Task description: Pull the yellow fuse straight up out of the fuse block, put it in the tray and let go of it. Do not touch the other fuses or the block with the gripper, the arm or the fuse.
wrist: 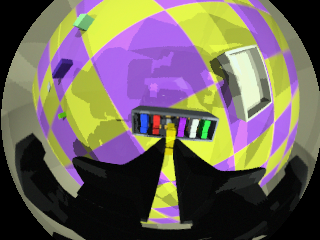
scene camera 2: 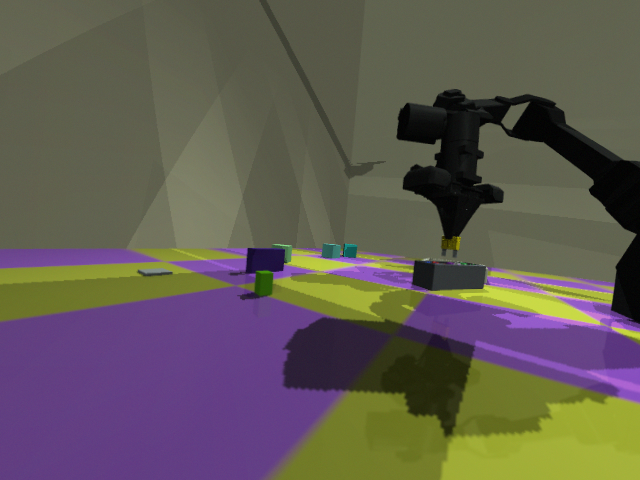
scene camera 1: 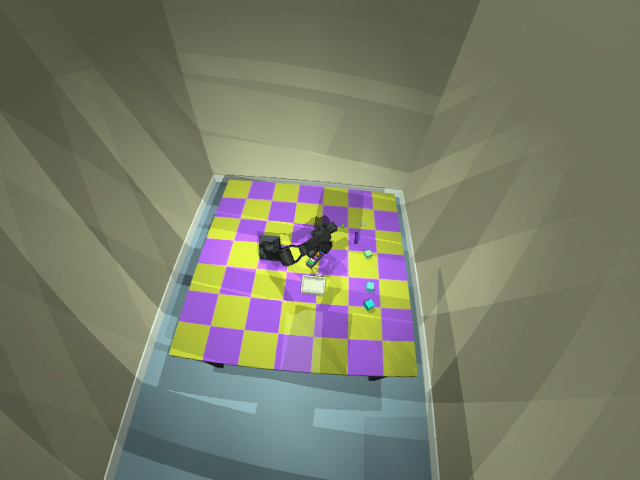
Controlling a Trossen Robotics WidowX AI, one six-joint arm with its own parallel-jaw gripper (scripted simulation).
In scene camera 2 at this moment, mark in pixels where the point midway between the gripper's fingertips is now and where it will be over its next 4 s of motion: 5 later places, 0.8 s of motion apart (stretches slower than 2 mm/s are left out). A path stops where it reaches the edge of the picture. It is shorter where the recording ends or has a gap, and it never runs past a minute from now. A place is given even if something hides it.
My gripper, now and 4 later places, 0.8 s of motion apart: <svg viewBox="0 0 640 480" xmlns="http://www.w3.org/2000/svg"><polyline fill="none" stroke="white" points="451,239 447,232 456,238 455,251 457,235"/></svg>
